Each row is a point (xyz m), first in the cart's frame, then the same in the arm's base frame.
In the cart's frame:
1: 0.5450 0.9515 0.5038
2: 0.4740 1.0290 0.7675
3: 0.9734 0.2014 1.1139
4: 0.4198 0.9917 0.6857
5: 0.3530 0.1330 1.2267
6: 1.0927 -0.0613 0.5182
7: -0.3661 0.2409 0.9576
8: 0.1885 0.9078 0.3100
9: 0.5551 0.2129 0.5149
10: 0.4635 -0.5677 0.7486
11: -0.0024 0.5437 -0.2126
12: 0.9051 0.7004 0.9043
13: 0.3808 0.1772 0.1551
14: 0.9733 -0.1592 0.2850
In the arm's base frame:
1: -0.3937 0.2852 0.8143
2: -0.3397 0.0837 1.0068
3: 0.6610 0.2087 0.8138
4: -0.3826 0.0829 0.9110
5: 0.4811 -0.3670 0.6176
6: 0.5815 0.6218 0.3028
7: -0.0739 -0.7861 0.2748
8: -0.6329 0.1024 0.5386
9: 0.1366 0.2139 0.3050
10: 0.7688 -0.0719 -0.1320
11: -0.7462 0.2114 -0.1075
12: 0.1656 0.3229 1.0114
13: -0.1125 0.2754 -0.0036
14: 0.4696 0.6490 0.0479

